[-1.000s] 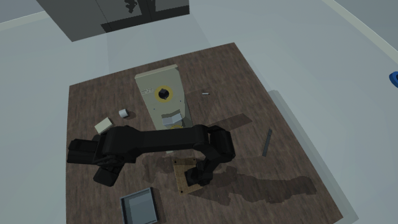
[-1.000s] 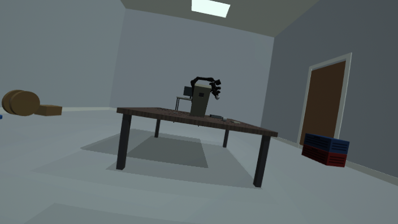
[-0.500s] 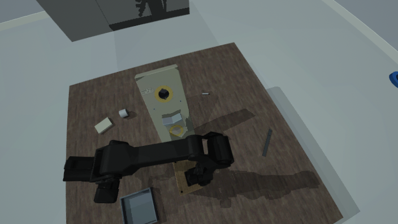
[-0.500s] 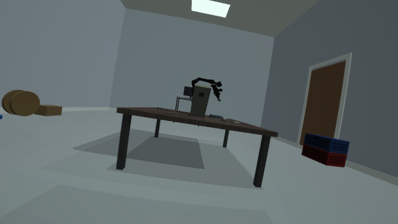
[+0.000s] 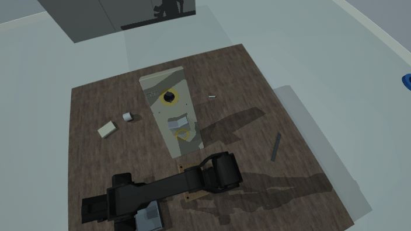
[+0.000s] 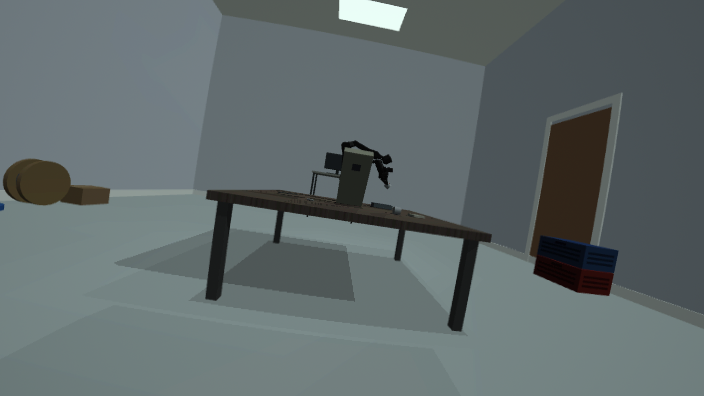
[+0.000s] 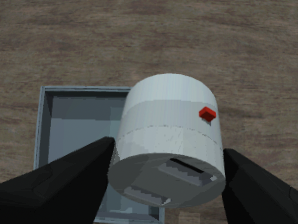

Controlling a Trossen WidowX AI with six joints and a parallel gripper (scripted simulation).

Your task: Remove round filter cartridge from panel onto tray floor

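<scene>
Now: gripper tip 18 cm above the grey tray, 7 cm past it and 1 cm to the left of it. Round my gripper tip: round filter cartridge right at my gripper tip; then beige block 42 cm ahead, 18 cm below, 14 cm to the left; then small pin 52 cm to the right, 45 cm ahead, 18 cm below.
</scene>
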